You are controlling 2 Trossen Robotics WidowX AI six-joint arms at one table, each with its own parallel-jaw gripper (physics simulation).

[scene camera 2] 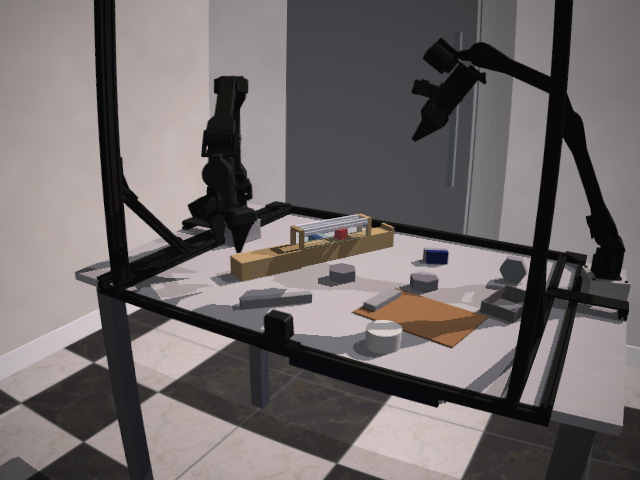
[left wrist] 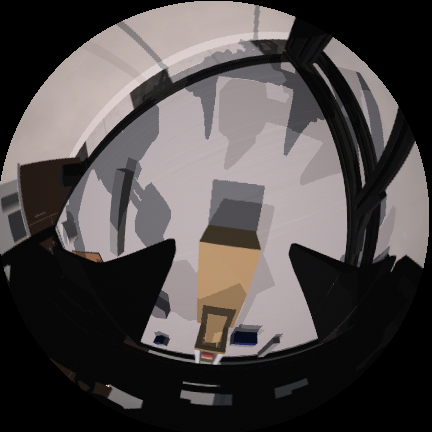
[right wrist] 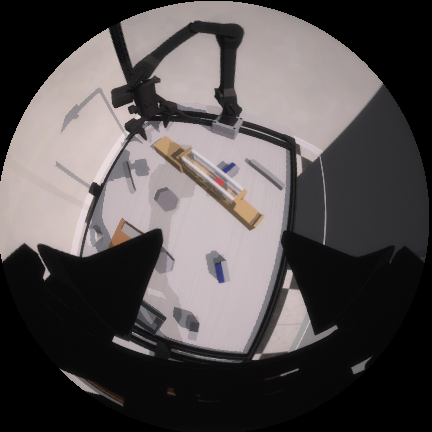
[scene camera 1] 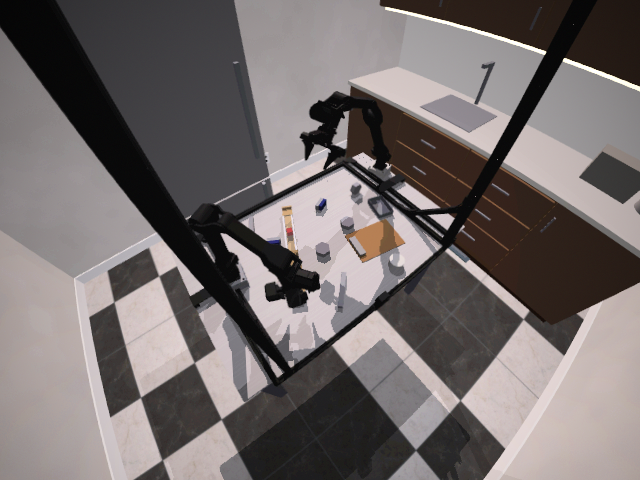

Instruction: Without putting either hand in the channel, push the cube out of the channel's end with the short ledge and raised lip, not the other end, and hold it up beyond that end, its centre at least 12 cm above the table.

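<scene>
The wooden channel (scene camera 1: 286, 218) (scene camera 2: 273, 265) (left wrist: 229, 265) (right wrist: 202, 182) lies on the table, with pale rails above its middle. The red cube (scene camera 1: 289, 231) (scene camera 2: 341, 234) (left wrist: 207, 356) (right wrist: 219, 182) sits inside, under the rails, nearer the end with the short ledge and raised lip (scene camera 2: 387, 228) (right wrist: 257, 220). My left gripper (scene camera 2: 230, 246) (left wrist: 234, 248) (right wrist: 155, 133) is open and empty, above the plain long ledge at the other end; its fingers are hidden in scene camera 1. My right gripper (scene camera 1: 317, 162) (right wrist: 223, 236) is open and empty, high beyond the lip end.
A blue-and-white block (scene camera 1: 321, 205) (scene camera 2: 435, 256) (right wrist: 221, 271) lies off the lip end; another blue block (scene camera 1: 273, 241) (left wrist: 245, 336) lies beside the channel. A grey bar (scene camera 2: 276, 299) (left wrist: 120, 210), grey pucks (scene camera 2: 341, 272) (scene camera 2: 423, 281), an orange mat (scene camera 2: 434, 321) and a tray (scene camera 2: 498, 305) lie across the table.
</scene>
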